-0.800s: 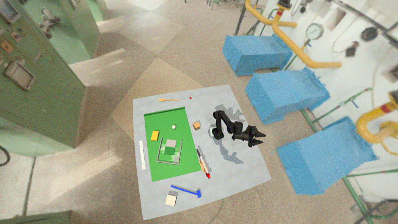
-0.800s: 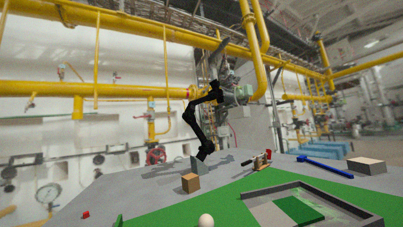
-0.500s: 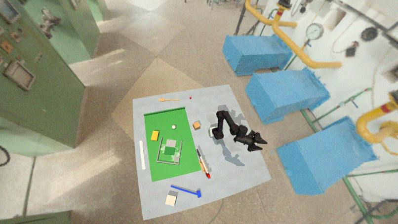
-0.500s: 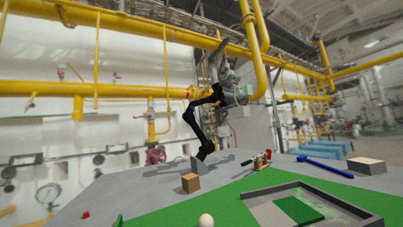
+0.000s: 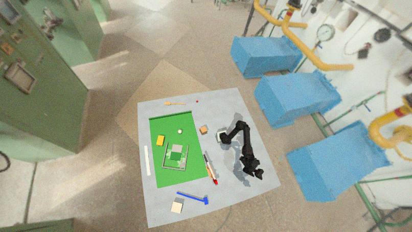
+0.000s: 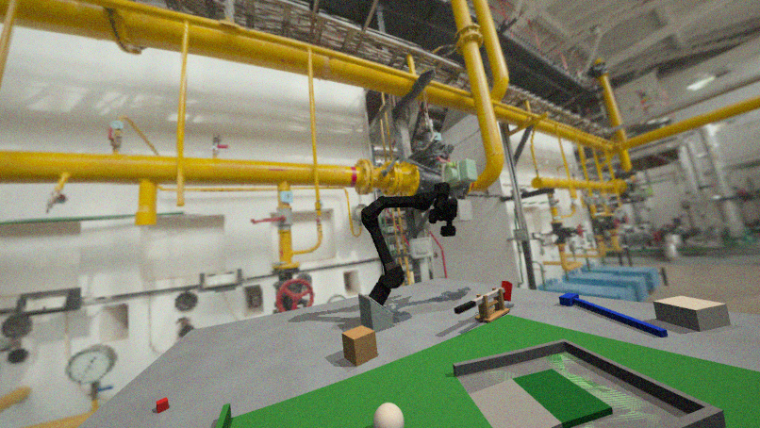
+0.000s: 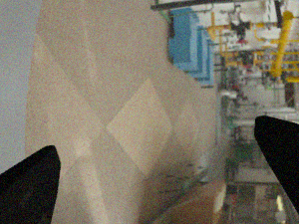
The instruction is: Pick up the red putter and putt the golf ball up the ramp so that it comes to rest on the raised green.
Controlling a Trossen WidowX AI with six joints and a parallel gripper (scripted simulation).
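Now: the stand 280 mm below my gripper tip, 280 mm ahead of it and 190 mm to the right of it. Round my gripper tip: orange cube: 620 mm to the right, 280 mm below, 220 mm ahead; white golf ball: 670 mm to the right, 460 mm ahead, 290 mm below; blue putter: 500 mm ahead, 300 mm below, 20 mm to the right.
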